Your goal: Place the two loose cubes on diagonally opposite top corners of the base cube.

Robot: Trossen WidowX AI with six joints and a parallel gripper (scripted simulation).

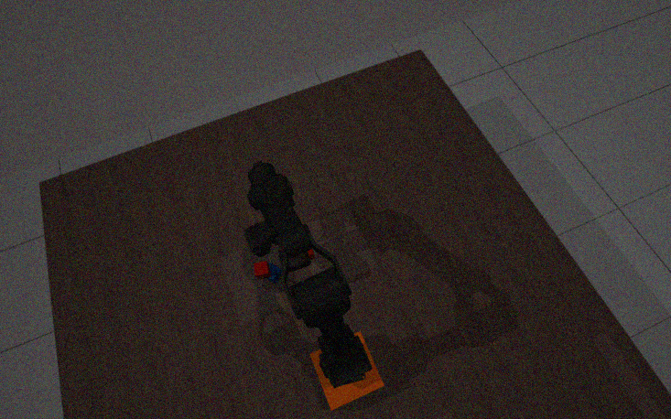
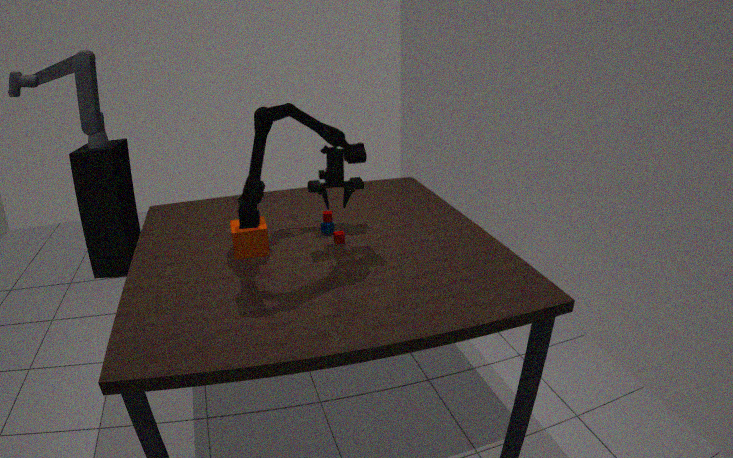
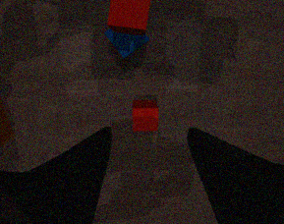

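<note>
My gripper tip is 30 mm past the blue base cube, 70 mm to the right of it and 100 mm above it.
</note>
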